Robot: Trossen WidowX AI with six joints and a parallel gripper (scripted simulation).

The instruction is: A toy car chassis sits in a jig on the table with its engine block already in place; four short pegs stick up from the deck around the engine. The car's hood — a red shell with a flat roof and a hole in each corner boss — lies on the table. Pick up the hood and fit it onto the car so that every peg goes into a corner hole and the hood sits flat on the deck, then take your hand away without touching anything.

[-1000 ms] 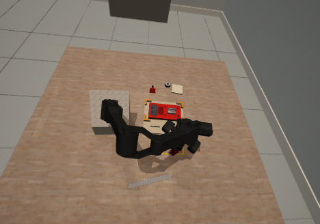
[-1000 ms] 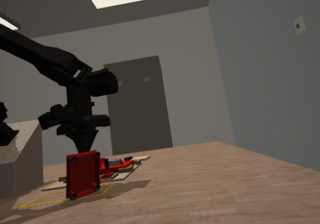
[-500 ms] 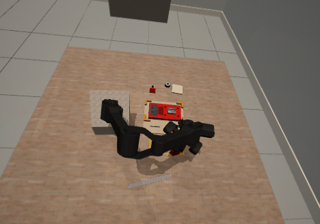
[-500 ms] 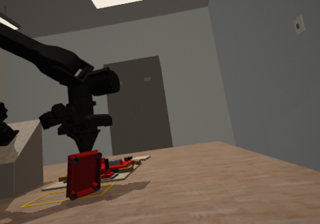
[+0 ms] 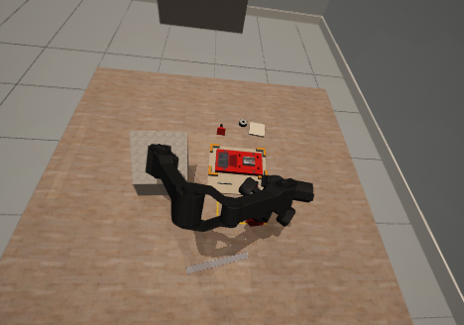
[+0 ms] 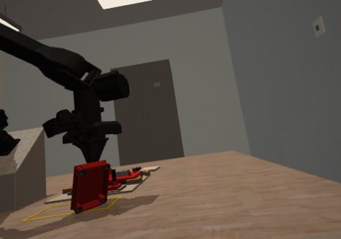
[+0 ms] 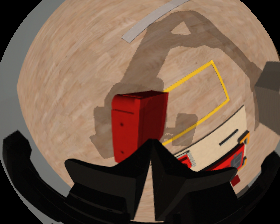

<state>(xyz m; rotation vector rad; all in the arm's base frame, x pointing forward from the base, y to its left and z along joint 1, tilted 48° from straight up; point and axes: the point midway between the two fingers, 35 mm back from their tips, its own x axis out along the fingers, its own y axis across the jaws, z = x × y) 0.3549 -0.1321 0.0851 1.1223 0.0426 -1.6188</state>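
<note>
Now: gripper tip 1 cm to the left of the red hood and 3 cm above it. Round my gripper tip: grey strip (14 cm behind, 16 cm to the right, 8 cm below); pale base plate (5 cm behind, 22 cm to the left, 7 cm below); grey engine block (2 cm behind, 24 cm to the left, 6 cm below).
</note>
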